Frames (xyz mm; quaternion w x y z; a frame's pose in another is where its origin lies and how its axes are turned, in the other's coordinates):
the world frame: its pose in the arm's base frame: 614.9 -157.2 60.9 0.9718 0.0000 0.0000 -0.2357
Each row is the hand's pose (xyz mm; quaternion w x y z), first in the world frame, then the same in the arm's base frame.
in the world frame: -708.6 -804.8 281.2 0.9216 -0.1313 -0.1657 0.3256
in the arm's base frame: -383.7 -547.9 342.1 0.9724 -0.1667 -0.1301 0.0992
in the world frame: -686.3 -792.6 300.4 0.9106 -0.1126 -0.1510 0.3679
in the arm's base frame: -358.3 -547.3 361.3 0.9716 -0.1450 -0.1202 0.1429
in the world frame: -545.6 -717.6 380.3 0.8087 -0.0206 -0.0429 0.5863
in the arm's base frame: -198.8 -545.1 441.2 0.9241 -0.0301 -0.0368 0.3792
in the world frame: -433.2 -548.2 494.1 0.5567 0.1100 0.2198 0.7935
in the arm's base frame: -21.3 -446.0 555.0 0.7281 0.1587 0.1877 0.6399
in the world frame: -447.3 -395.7 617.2 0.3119 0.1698 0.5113 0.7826
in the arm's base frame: 36.0 -304.0 678.1 0.4876 0.2855 0.4569 0.6870
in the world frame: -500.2 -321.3 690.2 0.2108 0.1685 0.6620 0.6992
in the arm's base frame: 23.1 -213.6 751.1 0.3697 0.3198 0.6036 0.6298
